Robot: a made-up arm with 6 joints. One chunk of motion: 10 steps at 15 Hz.
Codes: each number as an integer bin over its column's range. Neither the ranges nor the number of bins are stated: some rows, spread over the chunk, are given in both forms.
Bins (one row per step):
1: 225 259 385 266 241 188
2: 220 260 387 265 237 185
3: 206 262 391 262 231 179
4: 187 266 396 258 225 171
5: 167 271 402 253 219 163
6: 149 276 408 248 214 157
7: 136 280 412 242 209 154
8: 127 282 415 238 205 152
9: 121 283 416 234 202 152
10: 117 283 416 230 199 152
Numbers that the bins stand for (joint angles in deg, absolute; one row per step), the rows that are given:
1: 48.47 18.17 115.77 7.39 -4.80 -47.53
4: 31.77 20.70 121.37 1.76 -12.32 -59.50
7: 9.35 25.77 129.51 -9.51 -19.84 -71.47
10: 1.00 26.86 131.55 -17.96 -24.54 -72.88
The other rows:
2: 46.27 18.53 116.79 6.69 -6.68 -49.64
3: 40.12 19.25 118.82 4.58 -9.50 -53.87
5: 22.97 22.51 124.42 -1.76 -15.14 -65.13
6: 15.06 24.32 127.48 -5.28 -17.49 -69.36
8: 5.39 26.50 131.04 -12.32 -21.72 -72.88
9: 2.76 26.86 131.55 -15.14 -23.13 -72.88

